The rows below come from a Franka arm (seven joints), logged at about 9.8 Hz.
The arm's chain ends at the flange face. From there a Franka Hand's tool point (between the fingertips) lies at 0.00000 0.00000 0.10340 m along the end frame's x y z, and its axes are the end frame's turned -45 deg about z.
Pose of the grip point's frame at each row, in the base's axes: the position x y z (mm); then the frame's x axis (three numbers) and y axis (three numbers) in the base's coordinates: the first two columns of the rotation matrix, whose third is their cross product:
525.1, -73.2, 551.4, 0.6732, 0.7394, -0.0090, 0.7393, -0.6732, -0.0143
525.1, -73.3, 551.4, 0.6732, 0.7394, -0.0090, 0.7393, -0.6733, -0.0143
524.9, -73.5, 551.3, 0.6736, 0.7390, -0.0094, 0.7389, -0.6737, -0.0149
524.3, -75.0, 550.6, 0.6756, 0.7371, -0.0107, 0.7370, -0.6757, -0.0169
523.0, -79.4, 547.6, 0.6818, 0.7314, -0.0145, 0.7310, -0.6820, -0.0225
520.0, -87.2, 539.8, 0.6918, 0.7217, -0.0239, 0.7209, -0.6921, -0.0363
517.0, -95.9, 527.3, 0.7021, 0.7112, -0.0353, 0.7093, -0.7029, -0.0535
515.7, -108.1, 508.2, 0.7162, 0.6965, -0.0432, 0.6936, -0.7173, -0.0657
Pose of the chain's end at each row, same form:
526.8, -73.5, 654.8, 0.9988, 0.0468, -0.0165, 0.0467, -0.9989, -0.0037
526.8, -73.6, 654.8, 0.9988, 0.0467, -0.0165, 0.0467, -0.9989, -0.0037
526.7, -73.8, 654.7, 0.9988, 0.0462, -0.0172, 0.0462, -0.9989, -0.0039
526.3, -75.4, 654.0, 0.9989, 0.0434, -0.0195, 0.0434, -0.9990, -0.0044
525.7, -79.9, 651.0, 0.9990, 0.0349, -0.0262, 0.0348, -0.9994, -0.0057
524.4, -88.0, 643.1, 0.9989, 0.0209, -0.0426, 0.0206, -0.9997, -0.0088
523.5, -97.2, 630.5, 0.9980, 0.0059, -0.0628, 0.0051, -0.9999, -0.0129
523.6, -109.9, 611.3, 0.9969, -0.0147, -0.0770, -0.0160, -0.9997, -0.0159

